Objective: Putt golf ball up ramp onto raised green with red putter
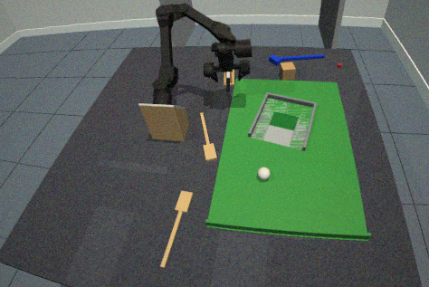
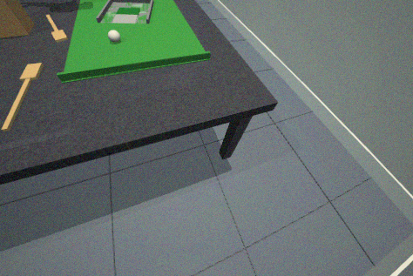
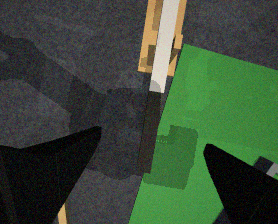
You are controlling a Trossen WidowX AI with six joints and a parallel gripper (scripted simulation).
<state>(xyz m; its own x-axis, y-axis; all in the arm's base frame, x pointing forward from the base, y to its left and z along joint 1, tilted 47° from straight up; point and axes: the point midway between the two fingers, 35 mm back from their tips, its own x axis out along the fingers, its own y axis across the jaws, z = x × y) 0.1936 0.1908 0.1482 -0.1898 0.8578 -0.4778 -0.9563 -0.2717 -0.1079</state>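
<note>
Now: gripper tip 40 mm past the wooden stand, 130 mm to the right of it and 50 mm above it. From my gripper tip the other things lie so: wooden block: 240 mm ahead, 190 mm to the left, 50 mm below; green mat: 280 mm ahead, 210 mm to the right, 80 mm below; blue putter: 270 mm ahead, 340 mm to the left, 70 mm below.
</note>
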